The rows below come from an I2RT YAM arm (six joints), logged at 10 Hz.
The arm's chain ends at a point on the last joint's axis. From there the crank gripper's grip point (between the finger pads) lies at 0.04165 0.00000 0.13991 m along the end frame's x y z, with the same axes.
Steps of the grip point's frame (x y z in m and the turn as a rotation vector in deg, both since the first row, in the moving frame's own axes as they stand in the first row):
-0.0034 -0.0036 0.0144 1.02 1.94 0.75
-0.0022 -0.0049 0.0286 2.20 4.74 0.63
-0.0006 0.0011 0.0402 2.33 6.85 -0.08
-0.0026 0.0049 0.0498 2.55 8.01 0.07
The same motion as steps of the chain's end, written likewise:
-0.0081 -0.0017 0.0159 1.02 1.94 0.75
-0.0136 -0.0001 0.0326 2.20 4.74 0.63
-0.0170 0.0067 0.0463 2.33 6.85 -0.08
-0.0217 0.0109 0.0571 2.55 8.01 0.07

